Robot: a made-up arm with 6 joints. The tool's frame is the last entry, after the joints.
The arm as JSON. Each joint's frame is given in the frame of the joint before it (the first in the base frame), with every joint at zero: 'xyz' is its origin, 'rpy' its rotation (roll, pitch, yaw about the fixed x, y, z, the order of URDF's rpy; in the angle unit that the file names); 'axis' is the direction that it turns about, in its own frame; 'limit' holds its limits. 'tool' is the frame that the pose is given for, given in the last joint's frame.
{
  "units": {
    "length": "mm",
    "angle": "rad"
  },
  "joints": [
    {
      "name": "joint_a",
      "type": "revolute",
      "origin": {
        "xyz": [
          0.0,
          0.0,
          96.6
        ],
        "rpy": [
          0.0,
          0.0,
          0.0
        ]
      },
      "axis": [
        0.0,
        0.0,
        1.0
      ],
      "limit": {
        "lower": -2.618,
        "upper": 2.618
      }
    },
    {
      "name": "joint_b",
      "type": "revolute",
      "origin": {
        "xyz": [
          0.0,
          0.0,
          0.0
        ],
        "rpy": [
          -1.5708,
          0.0,
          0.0
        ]
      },
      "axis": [
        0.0,
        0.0,
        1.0
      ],
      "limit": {
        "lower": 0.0,
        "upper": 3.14
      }
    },
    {
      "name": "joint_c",
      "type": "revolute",
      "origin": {
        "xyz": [
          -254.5,
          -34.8,
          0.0
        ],
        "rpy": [
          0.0,
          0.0,
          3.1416
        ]
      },
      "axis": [
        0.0,
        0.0,
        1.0
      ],
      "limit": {
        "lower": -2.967,
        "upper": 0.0
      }
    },
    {
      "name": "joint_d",
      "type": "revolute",
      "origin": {
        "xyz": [
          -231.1,
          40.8,
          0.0
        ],
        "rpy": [
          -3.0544,
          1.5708,
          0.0
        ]
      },
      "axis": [
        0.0,
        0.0,
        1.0
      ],
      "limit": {
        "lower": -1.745,
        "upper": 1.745
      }
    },
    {
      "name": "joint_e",
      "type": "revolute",
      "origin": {
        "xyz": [
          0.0,
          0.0,
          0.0
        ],
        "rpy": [
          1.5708,
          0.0,
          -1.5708
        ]
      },
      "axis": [
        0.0,
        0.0,
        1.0
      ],
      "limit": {
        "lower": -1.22,
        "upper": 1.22
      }
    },
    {
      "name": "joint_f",
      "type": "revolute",
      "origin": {
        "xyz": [
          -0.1,
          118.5,
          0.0
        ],
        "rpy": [
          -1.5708,
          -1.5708,
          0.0
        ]
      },
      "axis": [
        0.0,
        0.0,
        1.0
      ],
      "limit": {
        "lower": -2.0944,
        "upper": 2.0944
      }
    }
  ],
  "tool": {
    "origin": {
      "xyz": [
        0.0,
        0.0,
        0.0
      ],
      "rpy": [
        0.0,
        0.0,
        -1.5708
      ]
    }
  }
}
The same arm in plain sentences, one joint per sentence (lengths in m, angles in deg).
The arm has six revolute joints in a row. What follows holds with every joint at zero, and every direction is one of the base frame's. The first joint sits 0.0966 m along +z from the base frame's origin and turns about +z, from -150 to 150 deg. The second joint sits at the same point as the first joint and turns about +y, from 0 to 179.91 deg. The third joint sits 0.2545 m along -x and 0.0348 m along +z from the second joint and turns about +y, from -170 to 0 deg. The fourth joint sits 0.2311 m along +x and 0.0408 m along +z from the third joint and turns about the direction (0.9962, 0, 0.0871), from -99.98 to 99.98 deg. The fifth joint sits at the same point as the fourth joint and turns about +y, from -69.9 to 69.9 deg. The sixth joint sits 0.1181 m along +x and 0.0102 m along +z from the fifth joint and turns about the direction (0.9962, 0, 0.0871), from -120 to 120 deg. The tool frame, which is the frame that the pose is given for, sits at the same point as the sixth joint; its axes are the base frame's turned by roll -0.01, pitch 85 and yaw -0.01 deg (as in URDF: about the fixed x, then y, then z).
